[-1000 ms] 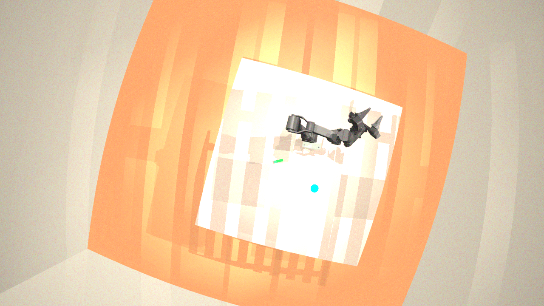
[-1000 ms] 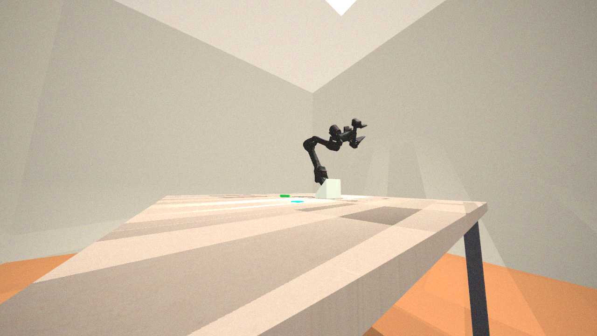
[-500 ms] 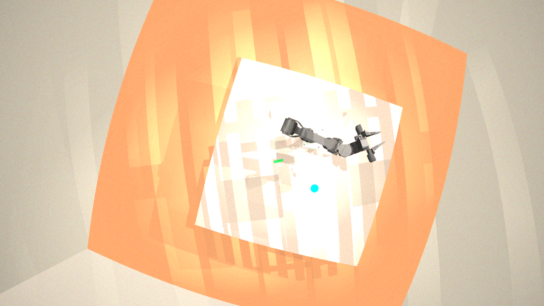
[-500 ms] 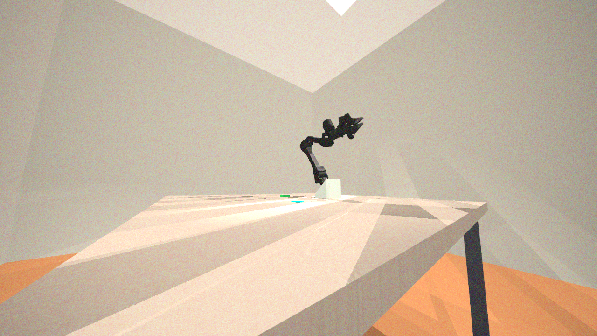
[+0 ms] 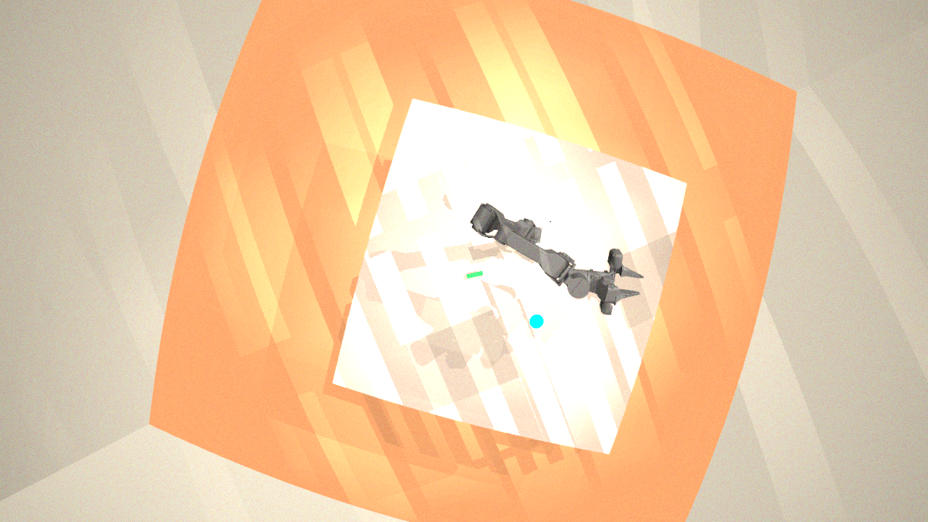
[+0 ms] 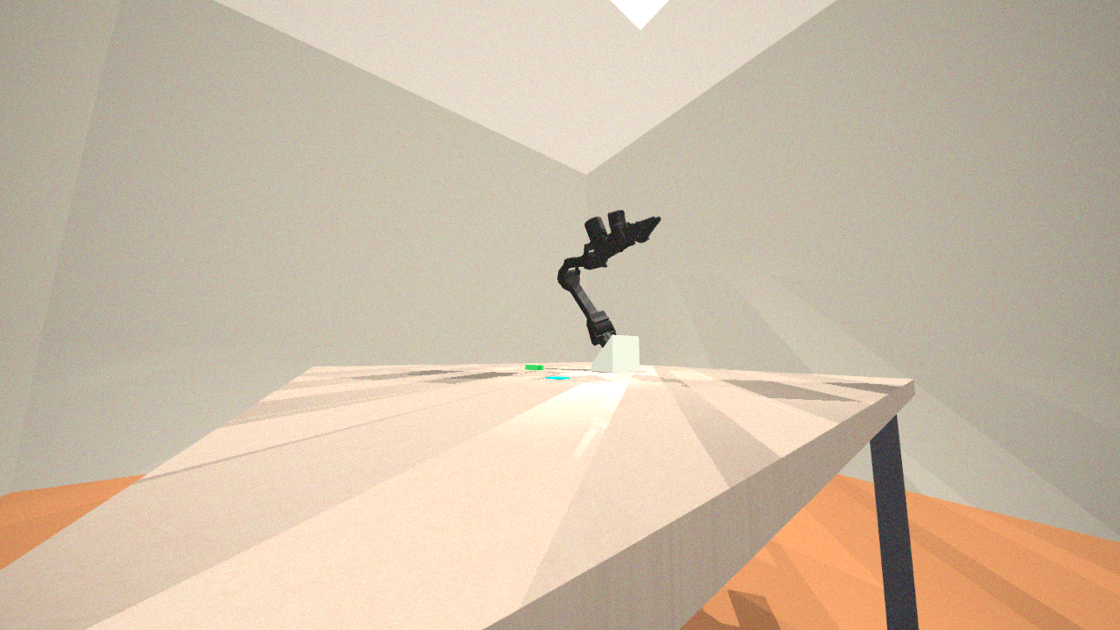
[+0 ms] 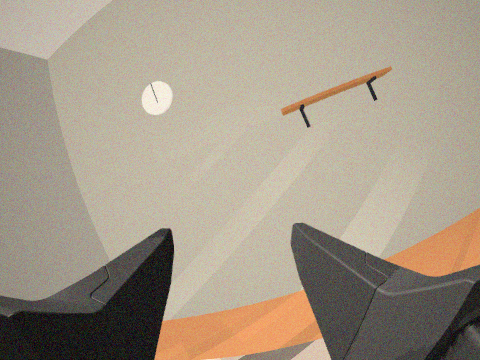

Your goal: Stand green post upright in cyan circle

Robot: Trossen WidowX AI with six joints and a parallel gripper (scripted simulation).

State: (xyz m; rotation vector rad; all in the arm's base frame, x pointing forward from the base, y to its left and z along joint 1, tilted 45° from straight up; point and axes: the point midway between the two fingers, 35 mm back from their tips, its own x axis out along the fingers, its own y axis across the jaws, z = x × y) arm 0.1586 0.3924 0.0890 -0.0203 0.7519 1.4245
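Right now the green post is 450 mm to the right of my gripper tip, 420 mm below it and 60 mm ahead of it. Round my gripper tip: cyan circle 430 mm below, 210 mm ahead, 160 mm to the right.
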